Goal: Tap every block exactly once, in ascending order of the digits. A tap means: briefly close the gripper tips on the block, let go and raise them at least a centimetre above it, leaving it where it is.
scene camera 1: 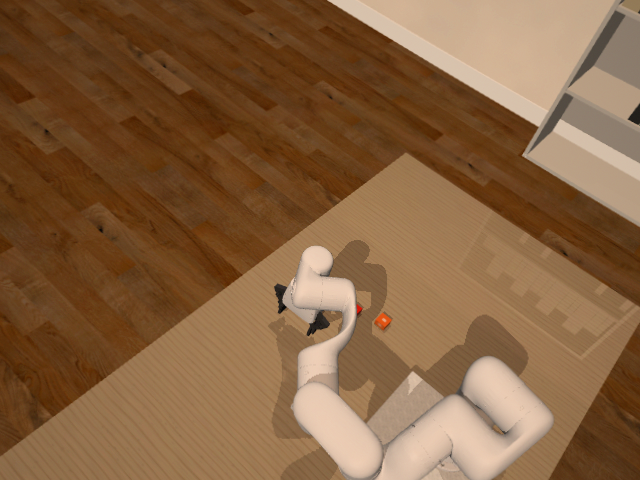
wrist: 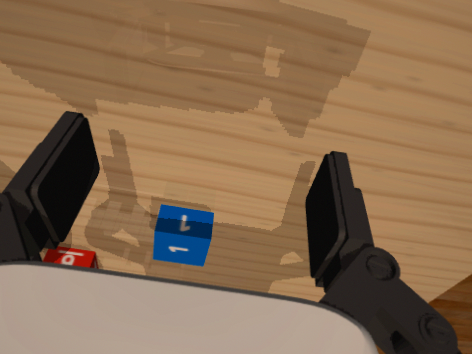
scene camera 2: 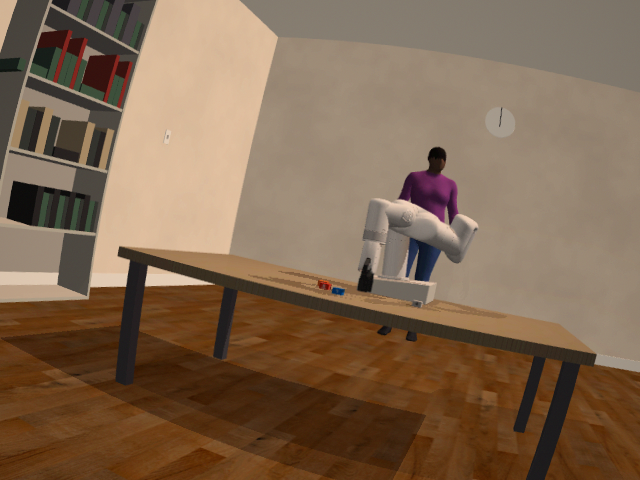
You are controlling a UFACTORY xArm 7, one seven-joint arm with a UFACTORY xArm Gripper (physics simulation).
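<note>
A blue block (scene camera 2: 338, 291) (wrist: 183, 235) with the digit 1 lies on the table, low in the wrist view; the arm hides it in scene camera 1. A red block (scene camera 1: 358, 308) (wrist: 71, 258) is partly hidden, its digit not clearly readable. An orange block (scene camera 1: 383, 320) lies beside it; its digit is too small to read. In scene camera 2 the two overlap. A small pale block (scene camera 2: 417, 303) lies farther right there. My gripper (scene camera 1: 295, 321) (scene camera 2: 364, 289) (wrist: 205, 158) is open and empty above the table, the blue block showing below the fingertip line.
The wooden table (scene camera 1: 444, 201) (scene camera 2: 516, 325) carries my arm (scene camera 1: 336, 428) (scene camera 2: 429, 227) and its pale base (scene camera 2: 403, 290). A person in a purple top (scene camera 2: 431, 193) stands behind the arm. A bookshelf (scene camera 1: 571, 87) (scene camera 2: 112, 139) stands by the wall.
</note>
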